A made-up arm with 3 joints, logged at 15 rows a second.
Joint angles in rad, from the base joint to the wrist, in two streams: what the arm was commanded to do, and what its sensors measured. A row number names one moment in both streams.
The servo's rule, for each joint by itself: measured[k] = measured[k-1] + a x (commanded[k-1-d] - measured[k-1]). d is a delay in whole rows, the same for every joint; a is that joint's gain. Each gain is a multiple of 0.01, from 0.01 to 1. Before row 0 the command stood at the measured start. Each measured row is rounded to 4 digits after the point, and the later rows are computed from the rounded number. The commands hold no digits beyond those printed.
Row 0, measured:
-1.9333, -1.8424, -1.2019
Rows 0 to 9, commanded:
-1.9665, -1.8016, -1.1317
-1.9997, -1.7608, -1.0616
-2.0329, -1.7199, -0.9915
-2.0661, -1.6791, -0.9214
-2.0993, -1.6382, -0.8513
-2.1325, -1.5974, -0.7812
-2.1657, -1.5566, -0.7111
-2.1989, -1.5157, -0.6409
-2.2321, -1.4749, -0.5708
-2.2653, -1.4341, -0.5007
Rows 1 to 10, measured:
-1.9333, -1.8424, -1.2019
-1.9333, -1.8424, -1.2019
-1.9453, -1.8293, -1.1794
-1.9649, -1.8074, -1.1417
-1.9894, -1.7794, -1.0936
-2.0170, -1.7473, -1.0385
-2.0466, -1.7124, -0.9786
-2.0775, -1.6756, -0.9154
-2.1093, -1.6375, -0.8500
-2.1416, -1.5985, -0.7831
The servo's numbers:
d 2
a 0.36 0.32 0.32

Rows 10 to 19, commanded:
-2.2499, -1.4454, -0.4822
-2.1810, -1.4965, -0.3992
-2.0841, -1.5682, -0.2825
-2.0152, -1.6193, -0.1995
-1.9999, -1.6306, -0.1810
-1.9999, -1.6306, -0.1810
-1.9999, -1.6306, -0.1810
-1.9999, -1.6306, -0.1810
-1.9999, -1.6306, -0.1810
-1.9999, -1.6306, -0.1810
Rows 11 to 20, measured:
-2.1742, -1.5589, -0.7152
-2.2070, -1.5190, -0.6466
-2.2224, -1.4954, -0.5940
-2.2075, -1.4958, -0.5317
-2.1631, -1.5190, -0.4520
-2.1099, -1.5511, -0.3712
-2.0703, -1.5765, -0.3103
-2.0450, -1.5938, -0.2689
-2.0288, -1.6056, -0.2408
-2.0184, -1.6136, -0.2217

